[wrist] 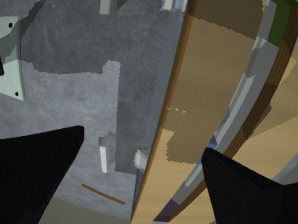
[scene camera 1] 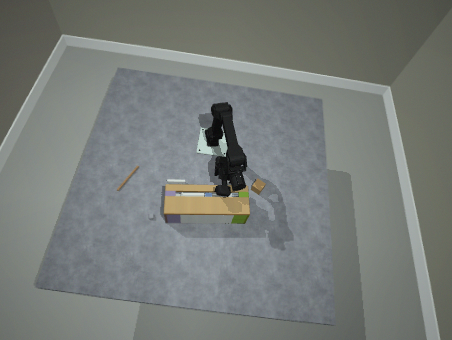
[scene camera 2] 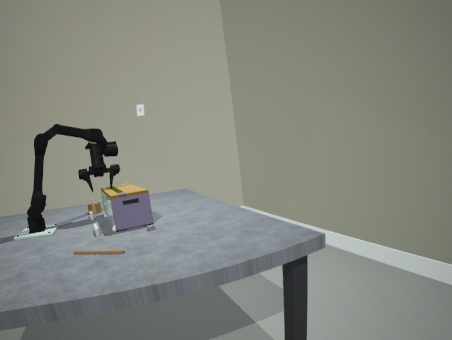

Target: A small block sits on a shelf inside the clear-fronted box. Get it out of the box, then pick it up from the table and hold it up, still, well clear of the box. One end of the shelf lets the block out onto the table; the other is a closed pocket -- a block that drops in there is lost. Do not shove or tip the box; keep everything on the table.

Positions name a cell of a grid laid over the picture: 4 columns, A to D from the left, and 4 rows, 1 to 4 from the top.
Labels:
box: wrist D2; scene camera 1 B3; scene camera 2 B3

